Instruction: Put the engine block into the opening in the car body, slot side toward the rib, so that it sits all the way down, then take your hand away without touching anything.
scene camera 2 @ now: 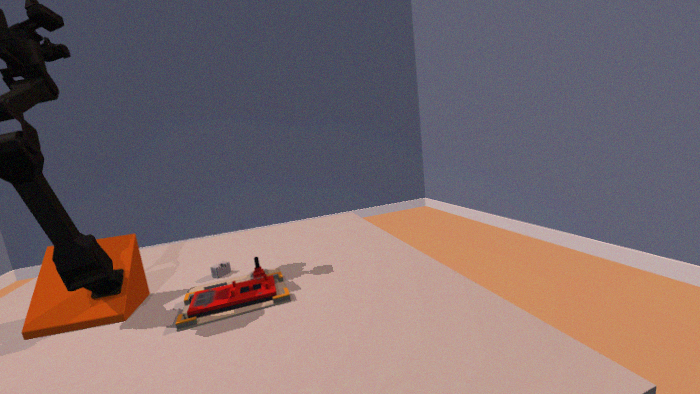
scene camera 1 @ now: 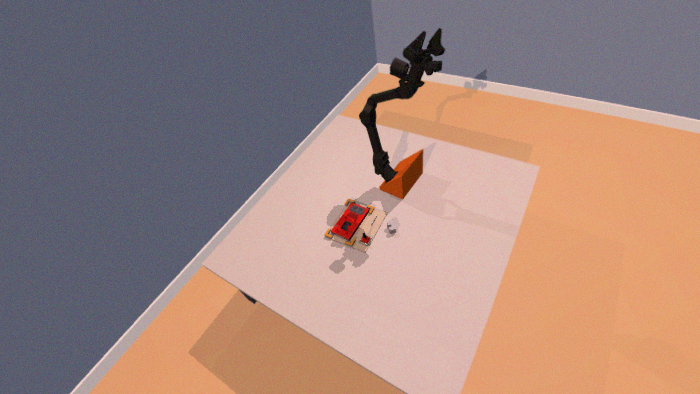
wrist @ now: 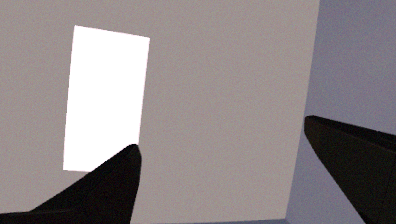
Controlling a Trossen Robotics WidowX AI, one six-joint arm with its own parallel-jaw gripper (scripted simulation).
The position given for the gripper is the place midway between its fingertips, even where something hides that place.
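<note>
Gripper [scene camera 1: 432, 29] open, holding nothing. Red car body [scene camera 2: 228, 297] present. Gripper [wrist: 221, 137] visible at the wrist also; the red car body is out of frame in the wrist view.
</note>
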